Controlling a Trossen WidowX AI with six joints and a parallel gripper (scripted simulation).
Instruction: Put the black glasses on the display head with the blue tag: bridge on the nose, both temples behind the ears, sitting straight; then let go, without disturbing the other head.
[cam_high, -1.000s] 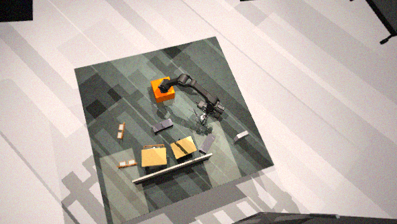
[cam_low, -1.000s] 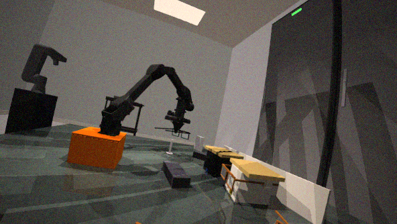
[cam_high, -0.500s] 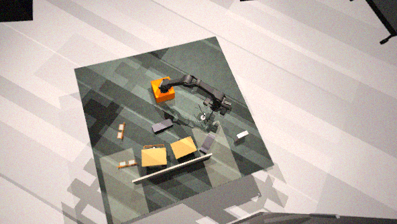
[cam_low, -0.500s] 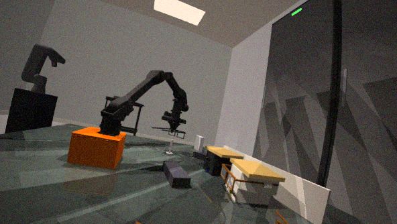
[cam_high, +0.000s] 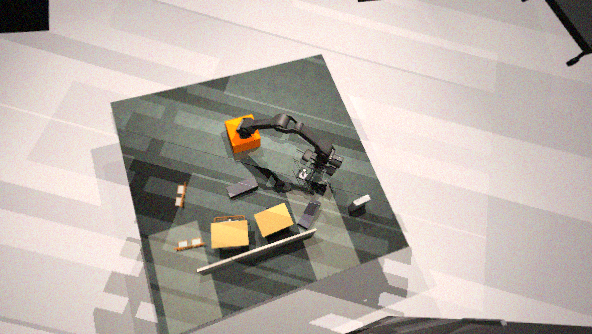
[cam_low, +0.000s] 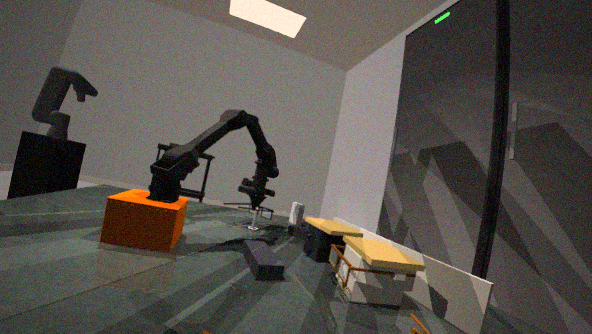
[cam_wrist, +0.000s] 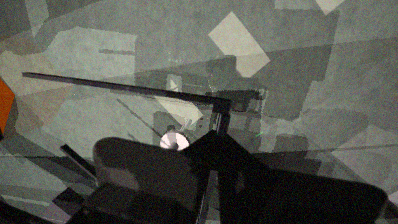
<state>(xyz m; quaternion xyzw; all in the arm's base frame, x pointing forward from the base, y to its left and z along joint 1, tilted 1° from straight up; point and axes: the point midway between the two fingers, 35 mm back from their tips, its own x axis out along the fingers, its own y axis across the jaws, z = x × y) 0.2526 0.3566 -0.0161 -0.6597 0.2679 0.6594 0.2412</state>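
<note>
The white post is 1 cm ahead of my gripper tip, 7 cm to the right of it and 4 cm below it. From my gripper tip the other things lie so: white block 23 cm ahead, 18 cm to the left, 1 cm below; long pale panel 38 cm ahead, 39 cm to the right, 1 cm below.
</note>
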